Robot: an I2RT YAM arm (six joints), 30 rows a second.
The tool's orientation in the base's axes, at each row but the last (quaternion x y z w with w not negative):
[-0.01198 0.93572 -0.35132 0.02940]
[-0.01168 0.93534 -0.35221 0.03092]
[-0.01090 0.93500 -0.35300 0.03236]
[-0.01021 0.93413 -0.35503 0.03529]
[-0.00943 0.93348 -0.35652 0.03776]
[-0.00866 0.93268 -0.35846 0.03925]
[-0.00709 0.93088 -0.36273 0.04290]
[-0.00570 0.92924 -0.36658 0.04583]
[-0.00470 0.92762 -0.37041 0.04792]
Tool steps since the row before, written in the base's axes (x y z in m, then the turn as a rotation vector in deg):
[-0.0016 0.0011 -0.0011 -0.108 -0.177 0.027]
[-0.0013 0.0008 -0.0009 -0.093 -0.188 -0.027]
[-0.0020 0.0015 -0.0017 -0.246 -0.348 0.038]
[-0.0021 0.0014 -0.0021 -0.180 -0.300 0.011]
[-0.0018 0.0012 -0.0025 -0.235 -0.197 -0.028]
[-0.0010 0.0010 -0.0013 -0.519 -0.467 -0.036]
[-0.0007 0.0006 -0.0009 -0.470 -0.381 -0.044]
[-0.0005 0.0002 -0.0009 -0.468 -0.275 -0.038]
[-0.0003 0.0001 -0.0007 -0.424 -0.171 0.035]
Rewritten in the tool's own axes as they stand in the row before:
[0.0016 0.0016 0.0000 0.114 -0.151 0.089]
[0.0013 0.0012 0.0001 0.102 -0.123 0.138]
[0.0020 0.0022 0.0001 0.258 -0.287 0.184]
[0.0022 0.0024 0.0005 0.192 -0.233 0.177]
[0.0019 0.0025 0.0009 0.245 -0.130 0.134]
[0.0010 0.0016 0.0002 0.540 -0.329 0.297]
[0.0007 0.0010 0.0002 0.488 -0.259 0.249]
[0.0006 0.0007 0.0005 0.481 -0.186 0.173]
[0.0004 0.0005 0.0004 0.427 -0.159 0.053]

